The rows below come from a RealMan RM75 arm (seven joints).
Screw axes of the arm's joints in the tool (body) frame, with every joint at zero. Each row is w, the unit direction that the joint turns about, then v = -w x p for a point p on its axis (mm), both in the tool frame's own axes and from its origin. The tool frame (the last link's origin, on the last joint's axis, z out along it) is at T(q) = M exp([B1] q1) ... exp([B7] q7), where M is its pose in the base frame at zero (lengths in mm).
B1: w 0 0 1 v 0.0 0.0 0.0
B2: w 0 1 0 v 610.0 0.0 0.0
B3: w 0 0 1 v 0.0 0.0 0.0
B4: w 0 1 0 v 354.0 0.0 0.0
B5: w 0 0 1 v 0.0 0.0 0.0
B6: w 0 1 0 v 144.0 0.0 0.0
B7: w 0 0 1 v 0.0 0.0 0.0
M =
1 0 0 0.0
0 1 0 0.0
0 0 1 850.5
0 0 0 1
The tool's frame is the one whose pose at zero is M.
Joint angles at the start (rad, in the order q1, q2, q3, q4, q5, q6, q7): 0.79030 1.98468 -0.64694 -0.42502 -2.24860 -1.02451 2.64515
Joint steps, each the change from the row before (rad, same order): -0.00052 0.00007 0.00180 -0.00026 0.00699 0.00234 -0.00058; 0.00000 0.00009 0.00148 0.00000 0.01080 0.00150 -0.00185; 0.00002 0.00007 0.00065 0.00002 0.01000 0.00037 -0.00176; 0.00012 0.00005 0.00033 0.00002 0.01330 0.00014 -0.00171; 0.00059 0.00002 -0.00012 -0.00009 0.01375 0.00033 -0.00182; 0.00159 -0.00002 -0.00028 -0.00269 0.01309 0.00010 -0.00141; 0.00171 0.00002 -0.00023 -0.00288 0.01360 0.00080 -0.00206; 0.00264 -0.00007 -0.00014 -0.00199 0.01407 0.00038 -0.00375
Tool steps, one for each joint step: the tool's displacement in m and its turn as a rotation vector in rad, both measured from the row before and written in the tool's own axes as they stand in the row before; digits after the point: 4 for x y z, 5 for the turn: -0.0008 0.0004 -0.0002 -0.00465 -0.00613 0.00460; -0.0009 0.0011 -0.0001 -0.00803 -0.00652 0.00485; -0.0007 0.0011 0.0000 -0.00761 -0.00473 0.00394; -0.0008 0.0015 0.0000 -0.01009 -0.00571 0.00541; -0.0010 0.0017 0.0001 -0.01040 -0.00586 0.00475; -0.0017 0.0025 0.0000 -0.01072 -0.00707 0.00206; -0.0018 0.0026 0.0000 -0.01091 -0.00799 0.00150; -0.0018 0.0029 0.0002 -0.01190 -0.00719 -0.00005
